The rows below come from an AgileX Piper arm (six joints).
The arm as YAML. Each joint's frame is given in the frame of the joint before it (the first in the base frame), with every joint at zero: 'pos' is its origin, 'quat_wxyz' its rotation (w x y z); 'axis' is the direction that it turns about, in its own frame. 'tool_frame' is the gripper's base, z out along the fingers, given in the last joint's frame.
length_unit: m
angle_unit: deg
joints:
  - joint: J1
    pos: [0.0, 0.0, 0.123]
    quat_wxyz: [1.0, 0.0, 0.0, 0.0]
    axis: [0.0, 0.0, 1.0]
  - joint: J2
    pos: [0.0, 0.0, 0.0]
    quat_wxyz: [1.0, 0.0, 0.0, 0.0]
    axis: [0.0, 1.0, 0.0]
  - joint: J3
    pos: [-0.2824, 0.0, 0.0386]
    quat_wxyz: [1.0, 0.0, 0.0, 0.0]
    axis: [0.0, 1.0, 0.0]
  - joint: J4
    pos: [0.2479, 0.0, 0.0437]
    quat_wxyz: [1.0, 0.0, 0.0, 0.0]
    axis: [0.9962, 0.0, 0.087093]
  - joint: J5
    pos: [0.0, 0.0, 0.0]
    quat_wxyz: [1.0, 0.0, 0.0, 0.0]
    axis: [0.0, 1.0, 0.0]
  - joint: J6
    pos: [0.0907, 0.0, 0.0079]
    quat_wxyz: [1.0, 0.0, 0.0, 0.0]
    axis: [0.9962, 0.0, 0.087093]
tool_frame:
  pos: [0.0, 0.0, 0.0]
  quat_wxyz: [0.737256, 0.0, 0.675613, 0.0]
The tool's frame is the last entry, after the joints.
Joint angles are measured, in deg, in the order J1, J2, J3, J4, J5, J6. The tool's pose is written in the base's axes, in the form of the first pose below.
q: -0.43 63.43 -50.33 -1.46 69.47 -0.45
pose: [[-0.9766 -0.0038 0.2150 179.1], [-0.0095 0.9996 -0.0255 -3.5], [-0.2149 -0.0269 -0.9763 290.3], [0 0 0 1]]
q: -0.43 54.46 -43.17 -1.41 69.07 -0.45
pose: [[-0.9676 -0.0028 0.2525 141.9], [-0.0094 0.9996 -0.0249 -3.2], [-0.2524 -0.0264 -0.9673 281.5], [0 0 0 1]]
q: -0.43 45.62 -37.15 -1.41 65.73 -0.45
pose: [[-0.9349 -0.0013 0.3549 114.0], [-0.0109 0.9996 -0.0251 -2.9], [-0.3547 -0.0273 -0.9346 273.4], [0 0 0 1]]
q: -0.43 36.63 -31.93 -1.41 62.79 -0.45
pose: [[-0.8871 0.0007 0.4617 89.1], [-0.0124 0.9996 -0.0253 -2.7], [-0.4615 -0.0282 -0.8867 265.0], [0 0 0 1]]
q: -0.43 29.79 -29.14 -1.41 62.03 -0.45
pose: [[-0.8452 0.0027 0.5344 71.1], [-0.0130 0.9996 -0.0257 -2.5], [-0.5342 -0.0287 -0.8448 260.8], [0 0 0 1]]
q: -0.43 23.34 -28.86 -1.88 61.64 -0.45
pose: [[-0.7787 0.0074 0.6273 55.6], [-0.0176 0.9993 -0.0336 -3.0], [-0.6271 -0.0372 -0.7780 266.8], [0 0 0 1]]
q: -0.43 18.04 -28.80 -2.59 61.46 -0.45
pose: [[-0.7161 0.0141 0.6978 42.3], [-0.0241 0.9987 -0.0449 -3.9], [-0.6975 -0.0490 -0.7149 271.3], [0 0 0 1]]
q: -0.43 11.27 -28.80 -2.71 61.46 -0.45
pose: [[-0.6290 0.0207 0.7772 24.6], [-0.0257 0.9985 -0.0474 -4.0], [-0.7770 -0.0498 -0.6275 275.2], [0 0 0 1]]
